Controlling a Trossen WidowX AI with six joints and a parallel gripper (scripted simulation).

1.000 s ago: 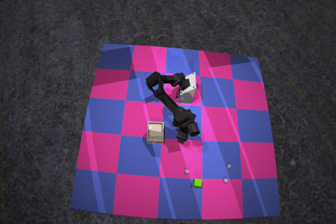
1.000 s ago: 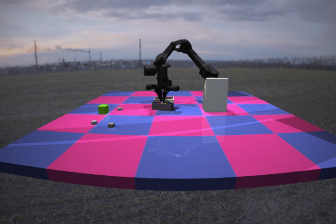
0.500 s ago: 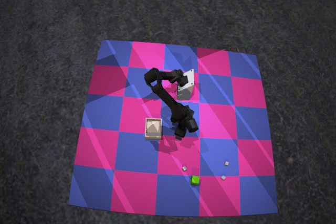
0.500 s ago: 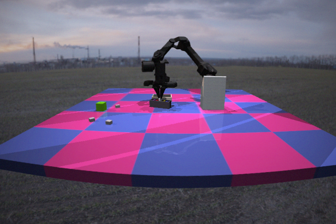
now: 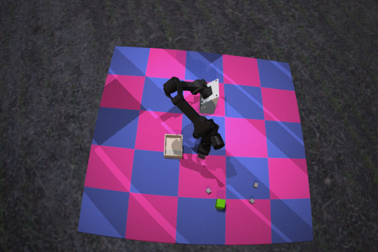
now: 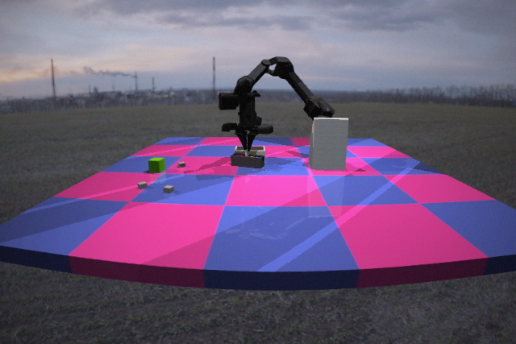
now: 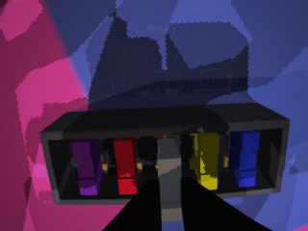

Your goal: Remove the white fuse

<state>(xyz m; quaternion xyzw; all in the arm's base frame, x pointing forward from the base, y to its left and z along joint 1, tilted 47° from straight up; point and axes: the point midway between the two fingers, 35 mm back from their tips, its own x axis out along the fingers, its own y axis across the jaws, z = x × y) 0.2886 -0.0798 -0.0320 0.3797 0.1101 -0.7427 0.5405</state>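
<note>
Right now the tray is 2 cm behind my gripper tip, 18 cm to the right of it and 6 cm below it. The rest, counted from my gripper tip: white fuse: 1 cm below.
</note>
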